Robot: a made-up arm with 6 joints.
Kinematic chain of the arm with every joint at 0, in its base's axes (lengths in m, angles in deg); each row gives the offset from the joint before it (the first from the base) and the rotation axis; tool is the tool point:
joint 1: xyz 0 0 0.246 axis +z
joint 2: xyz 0 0 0 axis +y
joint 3: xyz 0 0 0.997 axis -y
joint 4: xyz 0 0 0 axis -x
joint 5: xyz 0.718 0 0 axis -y
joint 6: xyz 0 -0.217 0 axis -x
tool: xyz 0 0 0
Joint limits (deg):
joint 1: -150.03..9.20
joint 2: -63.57..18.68
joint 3: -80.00..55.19
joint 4: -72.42..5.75
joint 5: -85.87..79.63
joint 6: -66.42..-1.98
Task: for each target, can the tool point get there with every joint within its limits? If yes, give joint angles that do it. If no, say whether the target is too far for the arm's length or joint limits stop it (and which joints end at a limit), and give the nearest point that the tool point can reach.
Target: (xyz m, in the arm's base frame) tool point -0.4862 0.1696 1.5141
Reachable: yes | joints -43.05 -51.69 17.66 -16.59 -70.10 -38.37
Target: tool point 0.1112 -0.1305 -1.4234
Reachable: no: joint limits stop it (at a limit: joint 1, joint 2, joint 3, joint 4) | nearest point 0.1948 0.1880 0.2883 | short by 1.743 m
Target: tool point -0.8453 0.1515 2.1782
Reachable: no: too far | nearest point -0.6638 0.1190 1.7633 | short by 0.454 m
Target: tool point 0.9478 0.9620 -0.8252
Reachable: no: joint limits stop it (at a limit: joint 2, joint 3, joint 4) | nearest point 0.1900 0.1928 0.2883 | short by 1.551 m
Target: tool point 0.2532 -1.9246 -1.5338
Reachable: no: too far | nearest point 0.0917 -0.6971 0.5476 | short by 2.422 m
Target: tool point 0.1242 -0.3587 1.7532
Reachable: yes | joints -38.62 -10.07 42.78 -20.87 13.71 -54.79
